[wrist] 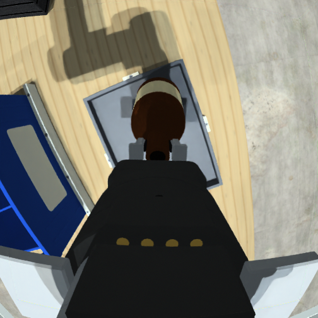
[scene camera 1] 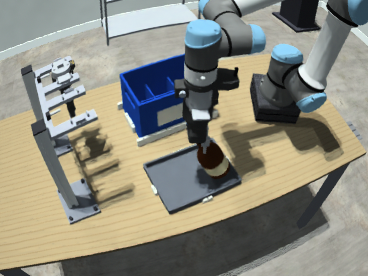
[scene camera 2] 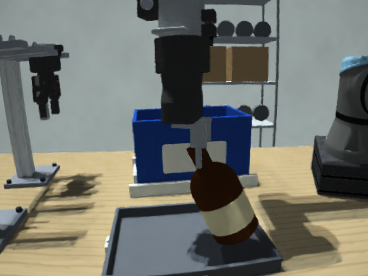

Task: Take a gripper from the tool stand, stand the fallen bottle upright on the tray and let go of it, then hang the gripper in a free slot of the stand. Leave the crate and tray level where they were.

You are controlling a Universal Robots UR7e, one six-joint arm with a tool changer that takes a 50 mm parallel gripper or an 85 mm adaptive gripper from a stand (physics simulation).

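Frame: origin at the arm's base, x ahead, y left, z up, level; centimetres.
Seen in the pictures: end effector, tool point: (scene camera 2: 181,25); arm's base, origin of the base link: (scene camera 1: 277,91) (scene camera 2: 354,150).
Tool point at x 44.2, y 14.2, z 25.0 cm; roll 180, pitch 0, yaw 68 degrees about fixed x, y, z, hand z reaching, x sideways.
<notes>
Offsets run from my tool point to a thing's top centre.
The brown bottle (scene camera 1: 212,158) (scene camera 2: 222,200) (wrist: 158,115) with a cream label is tilted, neck up and to the left, its base over the right part of the grey tray @[dx +0.0, dy -0.1, dz -31.6 cm] (scene camera 1: 172,204) (scene camera 2: 114,245) (wrist: 212,160). Whether its base edge touches the tray I cannot tell. My gripper (scene camera 1: 204,148) (scene camera 2: 199,155) (wrist: 158,150) points down and is shut on the bottle's neck, one finger on each side in the wrist view. The tool stand (scene camera 1: 52,165) (scene camera 2: 17,115) is at the left, with another gripper (scene camera 1: 70,100) (scene camera 2: 46,87) hanging in a slot. Nearer slots of the stand are free.
The blue crate @[dx -4.5, dy -29.3, dz -16.6 cm] (scene camera 1: 135,112) (scene camera 2: 150,170) (wrist: 25,210) stands behind the tray, between white rails. The robot's base (scene camera 1: 275,100) (scene camera 2: 340,167) is at the right. A shelf unit (scene camera 2: 276,50) stands beyond the table. The tray lies near the table's front edge.
</notes>
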